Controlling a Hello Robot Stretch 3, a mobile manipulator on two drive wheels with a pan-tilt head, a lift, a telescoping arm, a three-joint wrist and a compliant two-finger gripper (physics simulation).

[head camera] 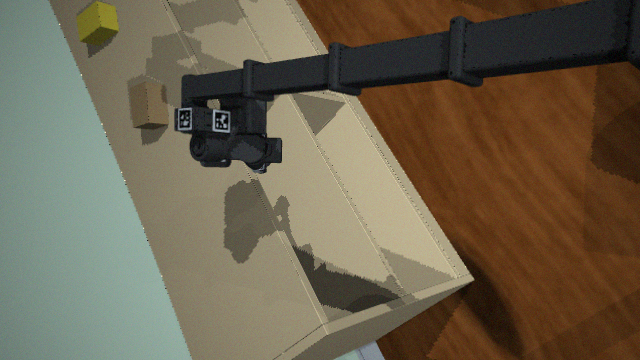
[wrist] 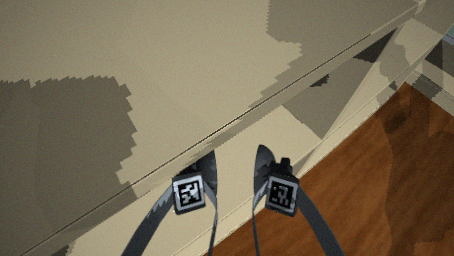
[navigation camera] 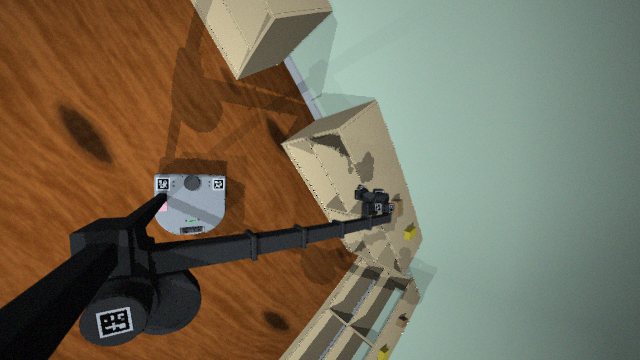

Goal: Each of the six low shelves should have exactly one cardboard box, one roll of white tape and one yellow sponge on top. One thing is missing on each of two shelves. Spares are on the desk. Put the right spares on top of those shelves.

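A low shelf (head camera: 215, 300) (navigation camera: 375, 135) (wrist: 190, 60) lies under my arm. On its top stand a brown cardboard box (head camera: 148, 105) (navigation camera: 397, 206) and a yellow sponge (head camera: 98, 23) (navigation camera: 410, 231). No white tape roll shows on it in the head view. My gripper (wrist: 235, 161) is open and empty in the wrist view, over the shelf's front edge and compartments. In the head and navigation views the wrist hides most of the fingers. The cardboard box is close beside the wrist, on the wall side.
Another low shelf (navigation camera: 411, 300) adjoins at the bottom of the navigation view, with a cardboard box (navigation camera: 402, 323) and a yellow sponge (navigation camera: 383, 354) on top. A third shelf (navigation camera: 305, 37) stands at the top, across a gap. My extended arm (head camera: 400, 57) (navigation camera: 280, 241) crosses above the wooden floor.
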